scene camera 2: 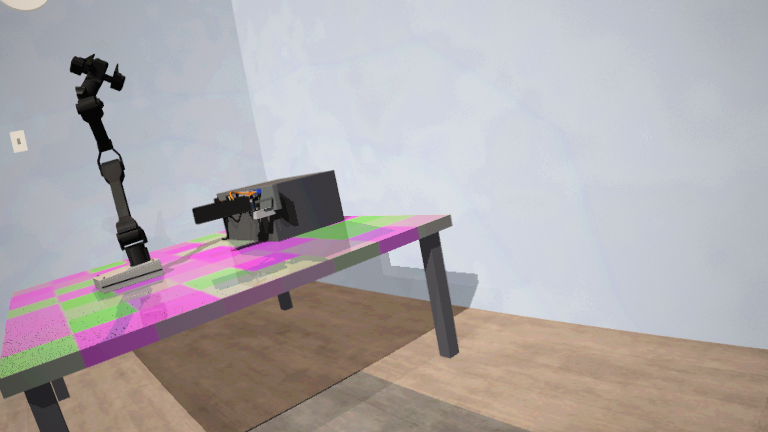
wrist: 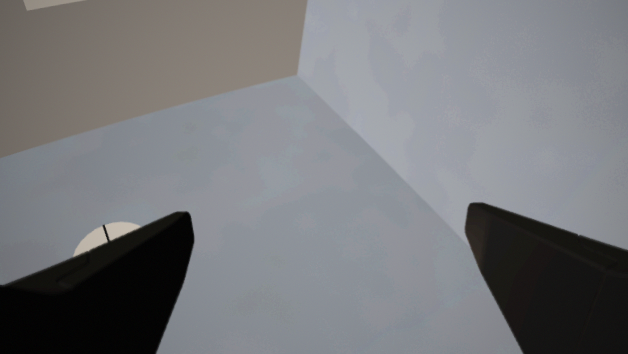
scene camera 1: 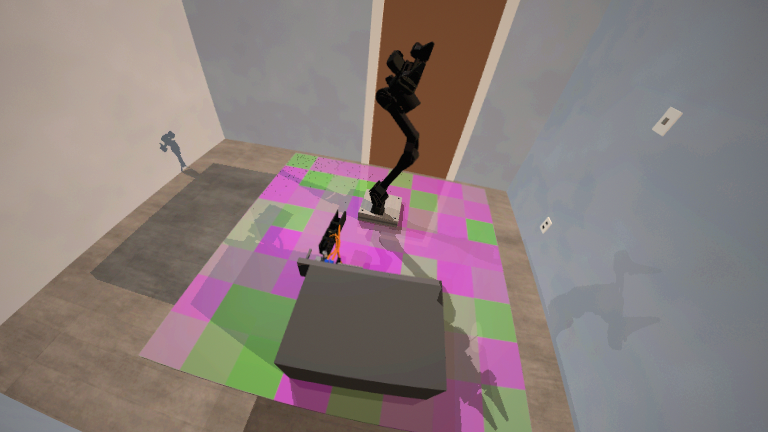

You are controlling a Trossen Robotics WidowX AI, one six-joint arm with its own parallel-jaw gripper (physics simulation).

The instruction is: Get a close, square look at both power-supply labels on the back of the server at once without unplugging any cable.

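The server is a dark grey box on the table, its cabled side facing the arm's base. Orange cables and a long black part stick out from that side, near one end. The two power-supply labels cannot be made out in any view. My gripper is open and empty, raised high above the table and well away from the server. The wrist view shows walls and ceiling between the fingers; the server does not show there.
The table has a magenta and green checkered top. The arm's pale base plate stands on it, near the long black part. A brown door is behind the arm. A round white object shows behind the left finger.
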